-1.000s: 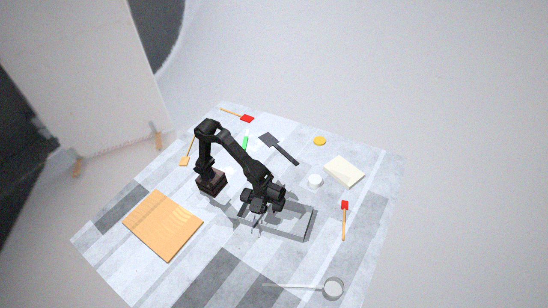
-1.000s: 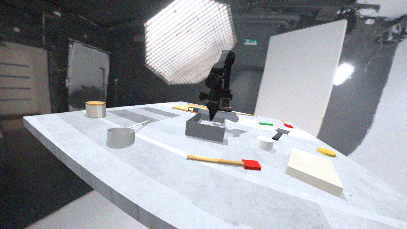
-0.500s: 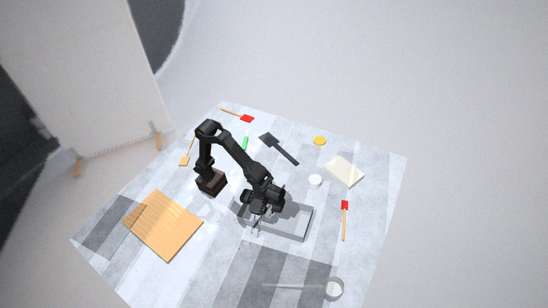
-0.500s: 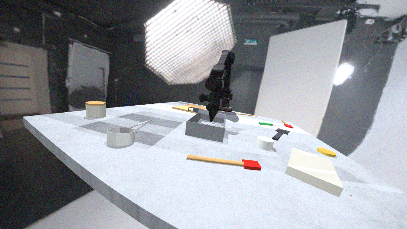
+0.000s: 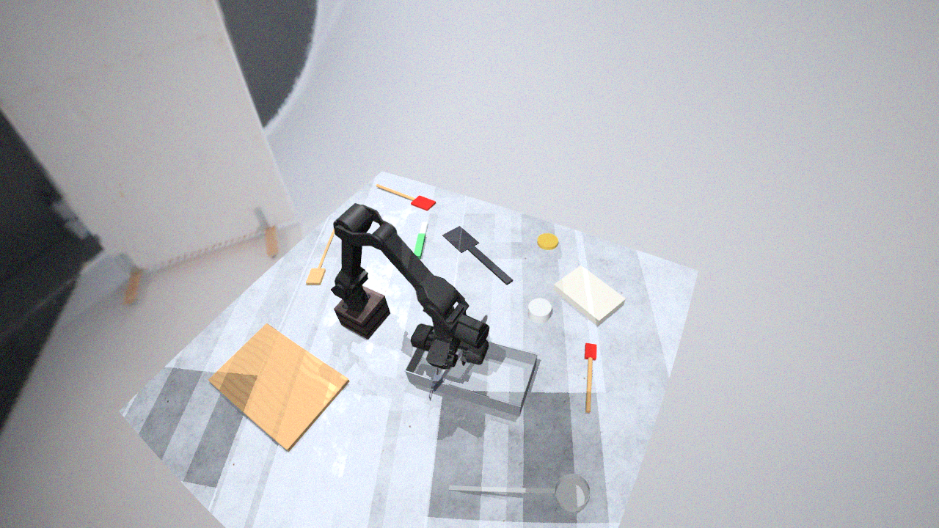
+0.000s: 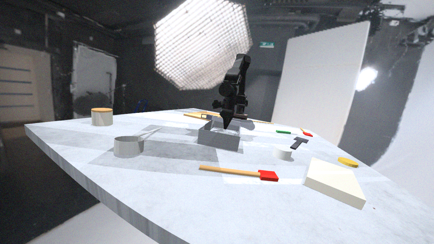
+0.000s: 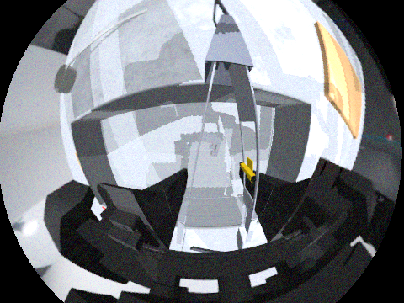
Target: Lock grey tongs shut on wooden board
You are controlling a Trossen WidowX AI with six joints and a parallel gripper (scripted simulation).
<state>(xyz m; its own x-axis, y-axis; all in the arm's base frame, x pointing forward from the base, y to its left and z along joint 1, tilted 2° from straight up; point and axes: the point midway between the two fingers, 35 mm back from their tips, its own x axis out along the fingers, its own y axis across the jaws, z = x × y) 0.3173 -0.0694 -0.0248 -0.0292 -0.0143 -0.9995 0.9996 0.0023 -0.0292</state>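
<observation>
My gripper tip is now 60 mm short of the roasting tin and 10 mm to the left of it. The rest, counted from my gripper tip: white cylinder 170 mm ahead, 240 mm to the left, 10 mm below; cream block 300 mm ahead, 340 mm to the left, 20 mm below; black spatula 90 mm behind, 430 mm to the left, 30 mm below.
</observation>
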